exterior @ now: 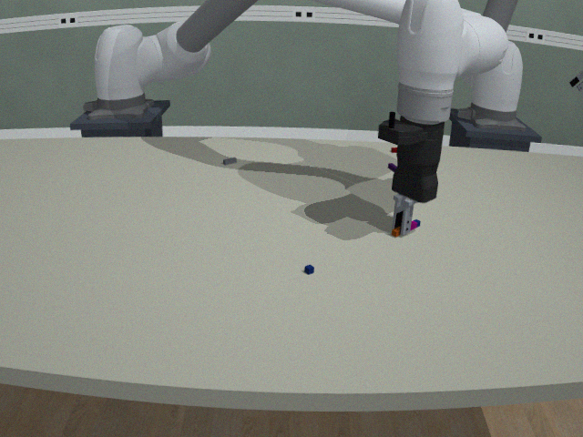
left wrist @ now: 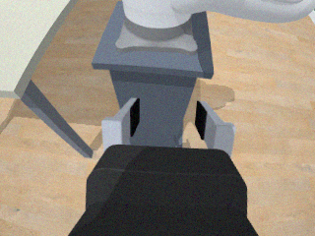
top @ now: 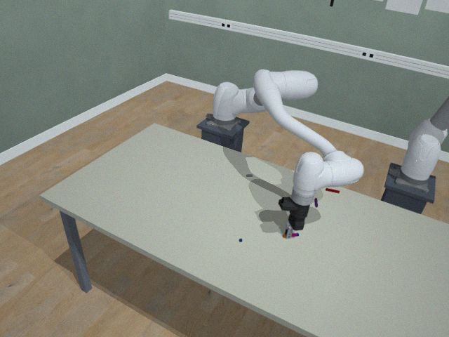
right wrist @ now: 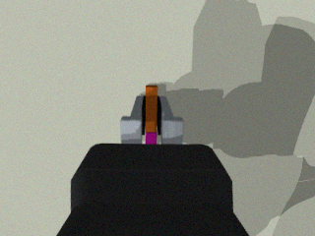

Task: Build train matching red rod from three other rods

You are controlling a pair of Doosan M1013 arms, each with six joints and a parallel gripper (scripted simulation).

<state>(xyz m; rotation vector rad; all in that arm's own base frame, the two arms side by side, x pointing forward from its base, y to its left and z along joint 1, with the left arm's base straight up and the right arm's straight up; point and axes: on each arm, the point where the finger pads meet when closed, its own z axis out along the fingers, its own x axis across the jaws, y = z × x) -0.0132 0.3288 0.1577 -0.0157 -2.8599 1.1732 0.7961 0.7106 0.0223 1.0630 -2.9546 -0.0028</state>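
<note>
Right now my right hand is 20 mm above the orange rod. Also, from my right hand: red rod 440 mm behind, 100 mm to the left, 20 mm below; purple rod 290 mm behind, 50 mm to the left, 20 mm below; magenta rod 20 mm to the left, 20 mm below, 20 mm behind.
</note>
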